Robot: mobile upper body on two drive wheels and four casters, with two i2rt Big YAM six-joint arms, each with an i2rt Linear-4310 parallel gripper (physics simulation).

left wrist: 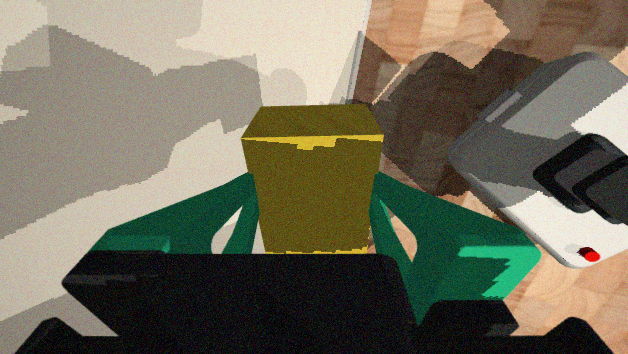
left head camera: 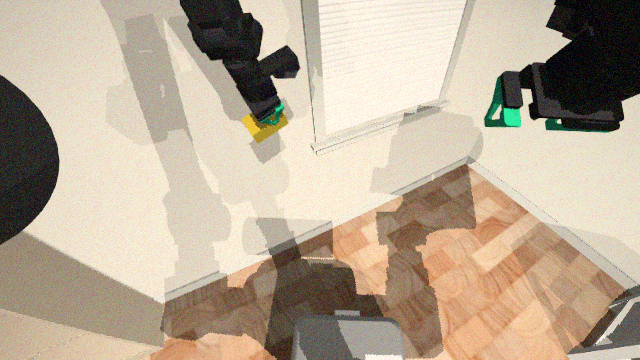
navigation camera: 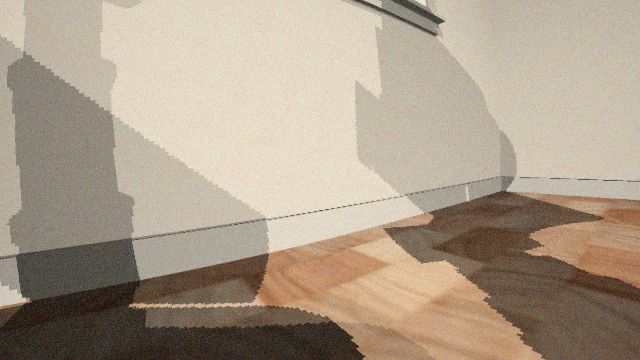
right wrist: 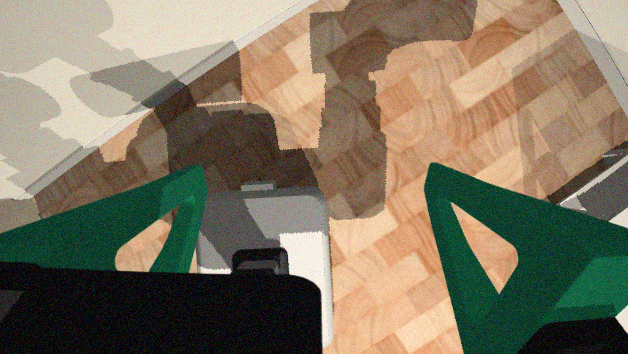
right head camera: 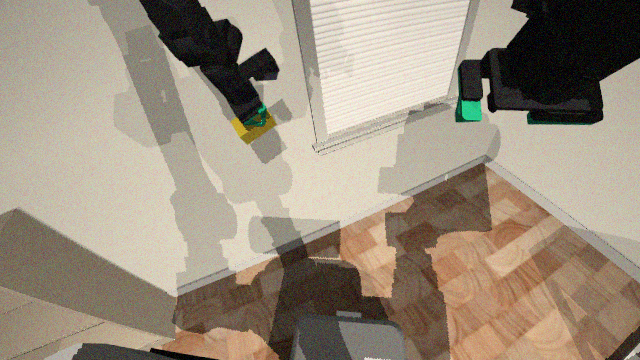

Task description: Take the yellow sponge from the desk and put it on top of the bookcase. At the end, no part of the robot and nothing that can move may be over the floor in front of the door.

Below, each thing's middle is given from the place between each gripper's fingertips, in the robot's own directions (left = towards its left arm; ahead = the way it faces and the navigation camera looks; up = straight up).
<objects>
Now: right hand 210 mm short of the yellow sponge (left wrist: 314, 165), 470 mm to the right of it and 120 mm above it.
The yellow sponge is 2 cm to the left of my left hand, 1 cm below it and 1 cm behind it.
</objects>
